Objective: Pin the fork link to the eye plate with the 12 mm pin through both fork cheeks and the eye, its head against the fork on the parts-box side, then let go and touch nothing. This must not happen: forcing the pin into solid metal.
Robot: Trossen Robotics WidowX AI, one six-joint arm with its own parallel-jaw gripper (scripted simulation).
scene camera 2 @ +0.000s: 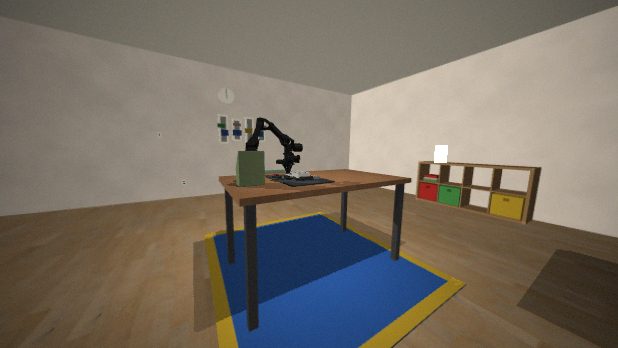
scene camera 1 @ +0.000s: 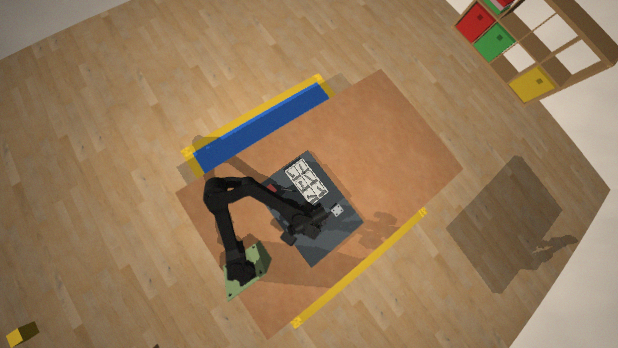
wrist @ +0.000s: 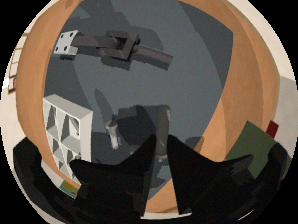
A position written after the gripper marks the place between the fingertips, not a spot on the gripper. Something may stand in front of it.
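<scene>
A white parts box (scene camera 1: 310,187) (wrist: 66,135) is in the robot's scene, together with a grey mat (scene camera 1: 337,229) (wrist: 129,93). The gripper (wrist: 161,138) is in view as well.
</scene>
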